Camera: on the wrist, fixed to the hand. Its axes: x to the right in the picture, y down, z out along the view.
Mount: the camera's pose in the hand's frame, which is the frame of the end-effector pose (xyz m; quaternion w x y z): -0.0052 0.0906 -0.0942 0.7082 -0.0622 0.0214 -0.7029
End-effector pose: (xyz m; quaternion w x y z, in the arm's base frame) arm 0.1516 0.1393 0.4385 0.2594 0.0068 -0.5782 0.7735
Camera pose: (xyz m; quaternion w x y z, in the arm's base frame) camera 0.1463 0.2040 0.3250 0.7402 0.3786 -0.4473 0.3297
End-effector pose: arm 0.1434 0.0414 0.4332 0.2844 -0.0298 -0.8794 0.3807
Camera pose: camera 0.1821 0.1657 0.4202 0.4860 0.5712 -0.6613 0.0144
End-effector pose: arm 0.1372 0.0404 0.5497 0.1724 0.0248 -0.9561 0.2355
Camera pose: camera 0.1604 0.1639 0.5860 0.3097 0.6739 -0.6707 -0.0133
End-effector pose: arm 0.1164 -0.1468 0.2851 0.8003 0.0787 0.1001 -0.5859
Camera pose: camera 0.1949 -0.0918 0.1961 0.1577 -0.0519 0.1798 -0.9696
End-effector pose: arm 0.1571 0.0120 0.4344 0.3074 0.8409 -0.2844 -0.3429
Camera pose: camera 0.2005 -0.0129 0.5552 0.0351 0.7836 0.4176 -0.4586
